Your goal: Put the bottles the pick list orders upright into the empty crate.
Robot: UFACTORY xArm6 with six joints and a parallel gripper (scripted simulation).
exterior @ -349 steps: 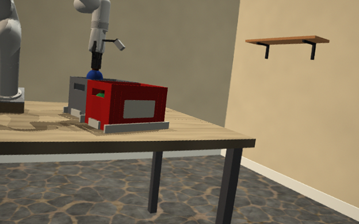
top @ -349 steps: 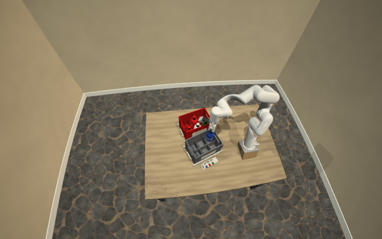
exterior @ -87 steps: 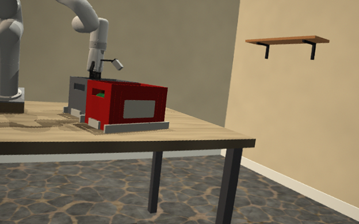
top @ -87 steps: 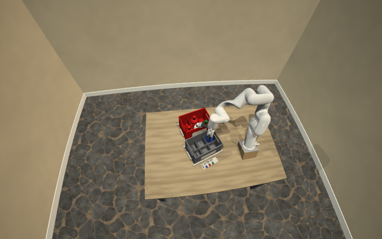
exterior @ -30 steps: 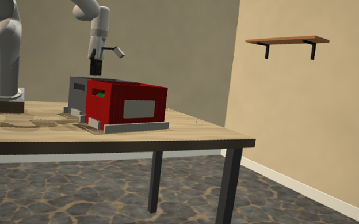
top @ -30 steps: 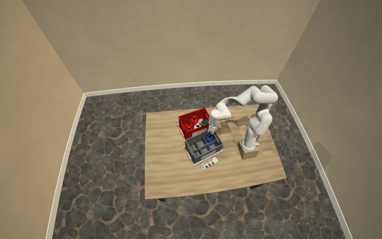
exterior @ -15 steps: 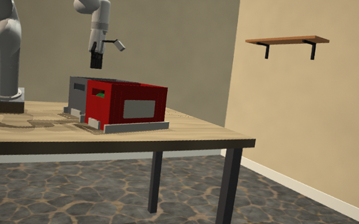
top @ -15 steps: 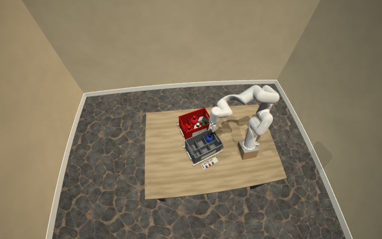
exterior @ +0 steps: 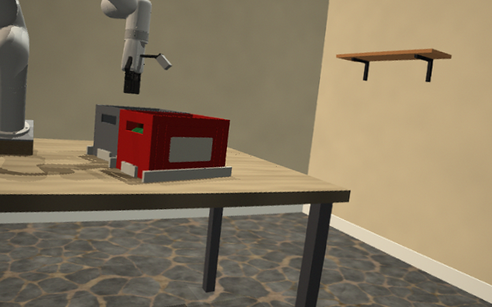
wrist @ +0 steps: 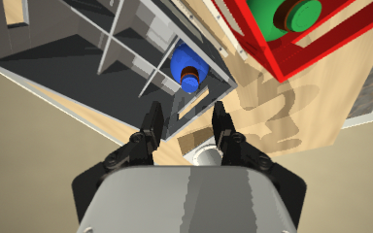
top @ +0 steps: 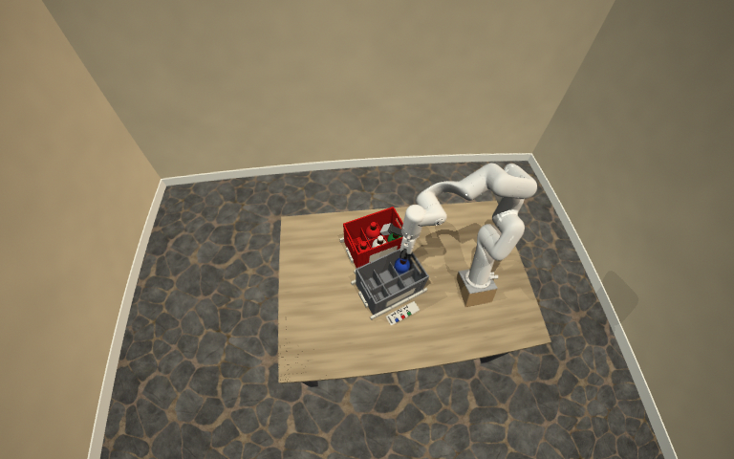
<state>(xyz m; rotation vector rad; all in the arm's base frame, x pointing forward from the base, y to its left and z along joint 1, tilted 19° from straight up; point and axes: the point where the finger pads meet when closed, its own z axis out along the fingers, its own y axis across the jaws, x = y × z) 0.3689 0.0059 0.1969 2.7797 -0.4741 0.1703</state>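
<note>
My gripper is now 13 cm short of the red crate, 15 cm to the left of it and 16 cm above it. Also, from my hand: green-label bottle: 3 cm ahead, 14 cm to the right, 15 cm below; then grey crate: 5 cm ahead, 8 cm to the left, 16 cm below; then blue bottle: 15 cm below.
</note>
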